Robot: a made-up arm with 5 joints.
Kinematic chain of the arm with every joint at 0, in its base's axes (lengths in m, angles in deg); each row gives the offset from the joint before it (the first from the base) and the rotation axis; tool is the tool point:
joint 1: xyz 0 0 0.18 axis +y
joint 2: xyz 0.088 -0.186 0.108 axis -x
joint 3: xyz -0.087 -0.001 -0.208 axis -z
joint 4: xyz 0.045 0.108 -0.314 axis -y
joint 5: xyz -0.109 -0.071 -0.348 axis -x
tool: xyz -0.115 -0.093 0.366
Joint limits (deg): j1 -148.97..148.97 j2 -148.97..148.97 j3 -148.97..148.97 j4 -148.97..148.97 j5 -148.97..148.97
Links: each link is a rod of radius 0.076 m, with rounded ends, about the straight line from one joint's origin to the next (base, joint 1, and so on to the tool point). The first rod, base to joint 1, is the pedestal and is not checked.
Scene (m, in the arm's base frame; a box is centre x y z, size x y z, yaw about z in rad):
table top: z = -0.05
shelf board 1: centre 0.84 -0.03 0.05 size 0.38 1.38 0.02 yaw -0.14
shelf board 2: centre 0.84 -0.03 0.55 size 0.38 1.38 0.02 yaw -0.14
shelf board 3: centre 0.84 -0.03 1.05 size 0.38 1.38 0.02 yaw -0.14
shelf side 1: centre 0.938 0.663 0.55 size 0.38 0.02 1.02 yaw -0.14
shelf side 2: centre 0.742 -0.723 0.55 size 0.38 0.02 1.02 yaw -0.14
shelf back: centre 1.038 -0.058 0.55 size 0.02 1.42 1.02 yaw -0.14
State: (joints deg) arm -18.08 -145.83 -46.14 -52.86 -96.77
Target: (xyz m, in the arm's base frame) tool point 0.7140 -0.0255 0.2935
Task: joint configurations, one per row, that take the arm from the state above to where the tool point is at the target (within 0.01 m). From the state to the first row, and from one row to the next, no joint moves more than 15 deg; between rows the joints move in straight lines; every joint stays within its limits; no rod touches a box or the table.
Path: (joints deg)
1: -10.62 -146.28 -60.63 -55.98 -95.13
2: -3.16 -146.73 -75.11 -59.11 -93.50
3: 4.30 -147.18 -89.60 -62.23 -91.86
4: 11.76 -147.62 -104.09 -65.36 -90.23
5: 19.23 -148.07 -118.57 -68.48 -88.59
6: 26.69 -148.52 -133.06 -71.60 -86.95
7: 34.15 -148.97 -147.55 -74.73 -85.32

